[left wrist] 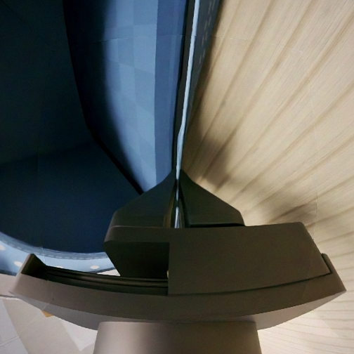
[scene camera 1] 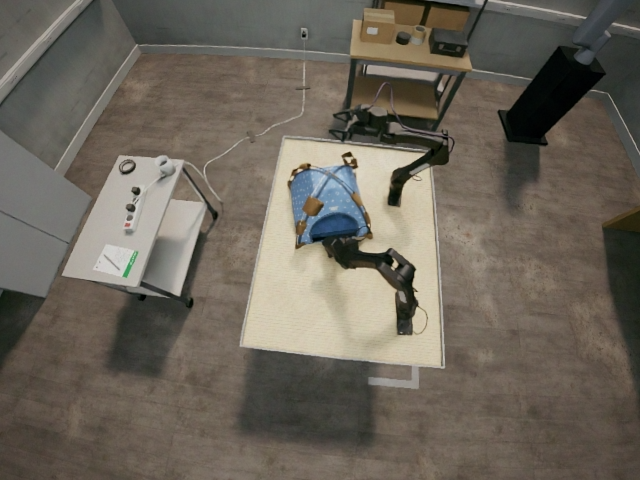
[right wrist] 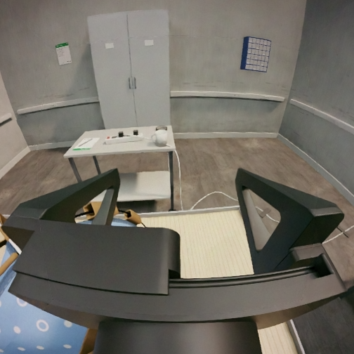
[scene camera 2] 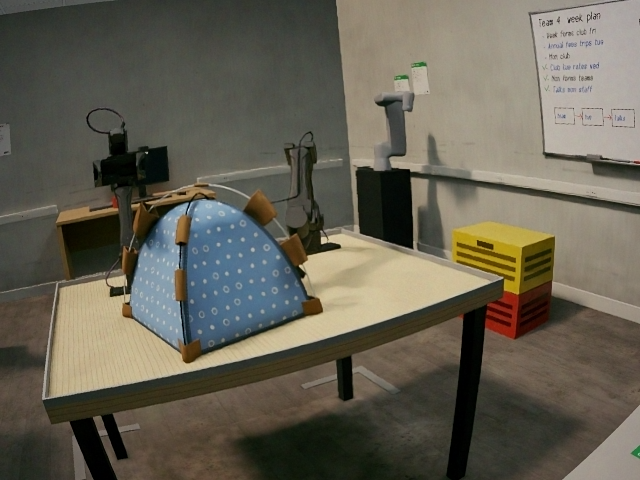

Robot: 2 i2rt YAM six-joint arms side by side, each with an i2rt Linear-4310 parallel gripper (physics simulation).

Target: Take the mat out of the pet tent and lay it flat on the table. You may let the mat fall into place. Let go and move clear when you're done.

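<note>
The blue dotted pet tent [scene camera 1: 338,184] [scene camera 2: 232,273] [right wrist: 30,327] stands upright on the table, its arched opening toward my left arm. In the left wrist view a pale blue checked panel [left wrist: 132,75] shows inside the tent beside the dark interior; it may be the mat, but I cannot tell surely. My left gripper [scene camera 1: 326,243] [left wrist: 177,175] is shut at the opening's lower edge on a thin blue fabric edge, seen edge-on, that looks like the tent's floor edge. Whether the mat is pinched too is hidden. My right gripper [scene camera 1: 334,124] [right wrist: 177,174] is open and empty, beyond the tent near the table's far edge.
The table [scene camera 1: 305,310] [scene camera 2: 392,279] has a low grey rim. Brown tabs and white poles stick out around the tent. A white side table [scene camera 1: 90,237] [right wrist: 120,146] stands apart at the left of scene camera 1, and a wooden workbench [scene camera 1: 408,54] stands beyond the far edge.
</note>
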